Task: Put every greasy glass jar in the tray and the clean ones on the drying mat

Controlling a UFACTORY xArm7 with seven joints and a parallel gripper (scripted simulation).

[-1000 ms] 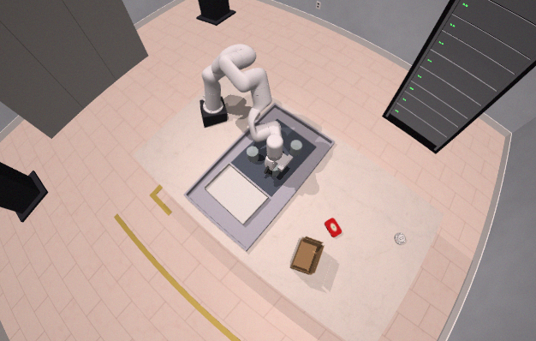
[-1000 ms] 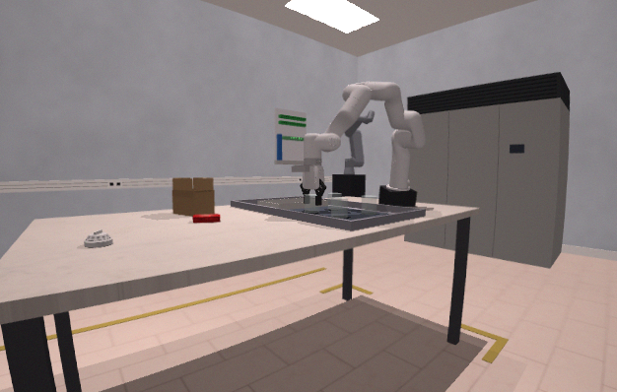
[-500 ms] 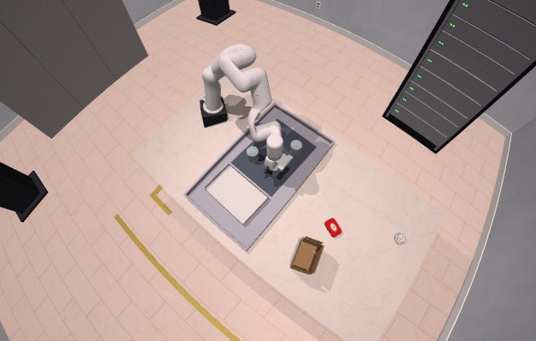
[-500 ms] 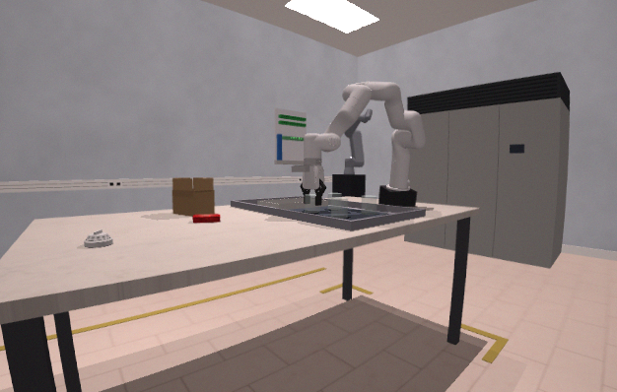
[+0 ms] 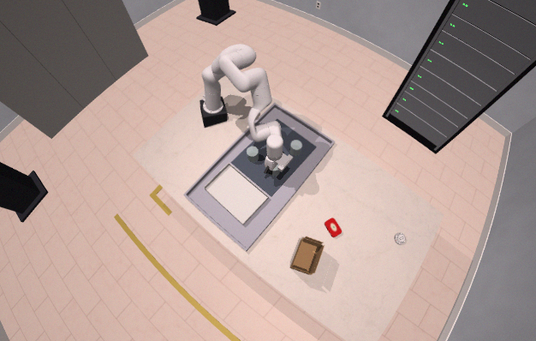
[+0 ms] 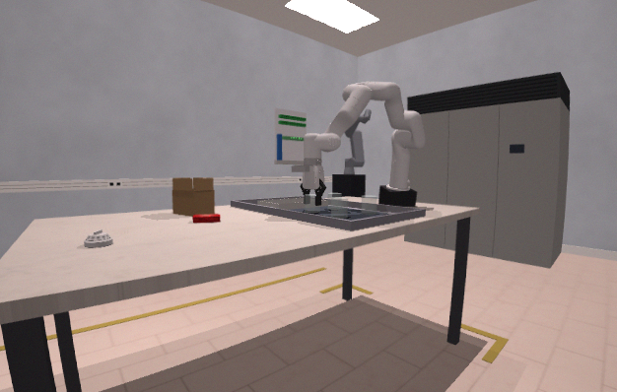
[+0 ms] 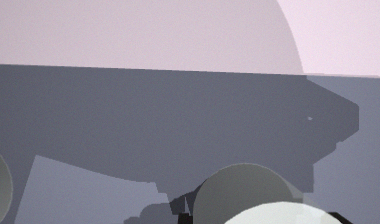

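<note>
Right now my hand is 23 cm to the left of the pale tray, 9 cm past it and 4 cm above it. Also, from my hand: dark drying mat 9 cm to the left, 6 cm behind, 5 cm below; then cardboard box 40 cm ahead, 30 cm to the right, 1 cm above; then red flat object 44 cm ahead, 10 cm to the right, 3 cm below.
</note>
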